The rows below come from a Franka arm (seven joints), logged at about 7 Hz.
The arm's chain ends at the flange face. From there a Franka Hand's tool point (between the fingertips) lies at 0.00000 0.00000 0.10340 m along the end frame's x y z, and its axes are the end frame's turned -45 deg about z.
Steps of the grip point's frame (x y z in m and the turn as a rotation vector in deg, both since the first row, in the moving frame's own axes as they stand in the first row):
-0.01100 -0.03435 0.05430 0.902 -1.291 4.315
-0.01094 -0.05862 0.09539 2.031 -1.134 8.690
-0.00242 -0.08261 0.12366 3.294 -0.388 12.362
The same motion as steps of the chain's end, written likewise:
-0.02925 -0.01690 0.05434 -0.275 -1.551 4.315
-0.04525 -0.03227 0.09548 0.634 -2.238 8.690
-0.05586 -0.05252 0.12383 2.055 -2.604 12.362

